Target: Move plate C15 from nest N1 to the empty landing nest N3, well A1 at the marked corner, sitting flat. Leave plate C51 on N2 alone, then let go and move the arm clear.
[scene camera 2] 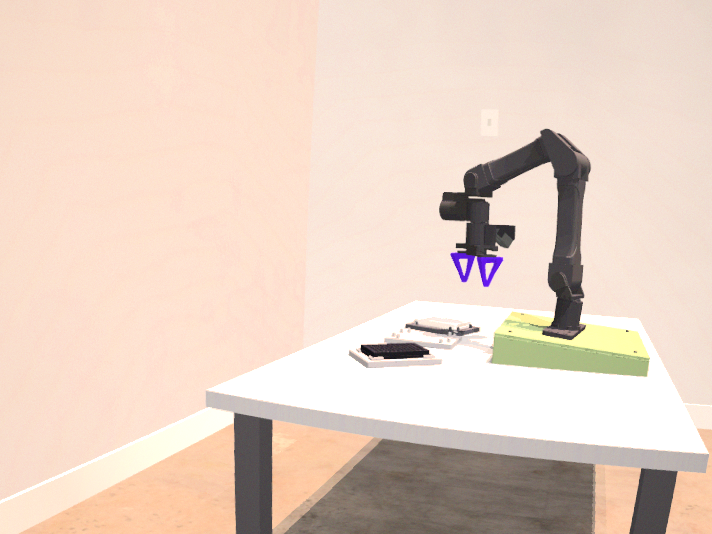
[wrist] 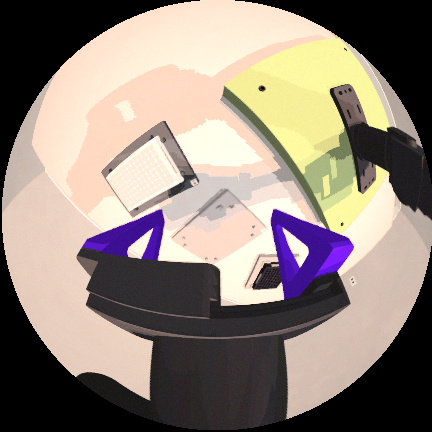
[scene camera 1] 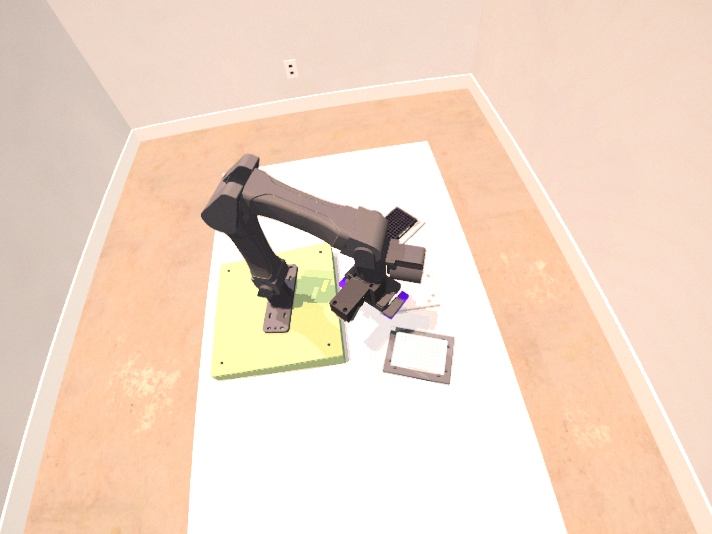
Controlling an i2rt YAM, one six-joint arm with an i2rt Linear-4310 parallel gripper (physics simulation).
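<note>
A white well plate [scene camera 1: 419,353] [scene camera 2: 441,323] [wrist: 145,172] sits on a dark grey nest [scene camera 1: 449,359] [scene camera 2: 471,330] [wrist: 172,142]. A black well plate [scene camera 1: 401,221] [scene camera 2: 395,350] [wrist: 266,277] sits on a white nest [scene camera 1: 416,229] [scene camera 2: 402,361] [wrist: 255,262]; my arm partly covers it in scene camera 1. Between them lies an empty white nest [scene camera 1: 428,293] [scene camera 2: 425,340] [wrist: 220,230] with small pegs. Plate names, nest numbers and the marked corner are not readable. My gripper [scene camera 1: 370,294] [scene camera 2: 475,282] [wrist: 217,214] is open and empty, pointing down high above the table, beside the empty nest in scene camera 1.
The arm stands on a thick yellow-green base block [scene camera 1: 276,356] [scene camera 2: 569,362] [wrist: 290,95] beside the nests. All stand on a white table [scene camera 1: 345,448] [scene camera 2: 460,408]. The black plate's nest is nearest scene camera 2, and the dark grey nest is farthest from it.
</note>
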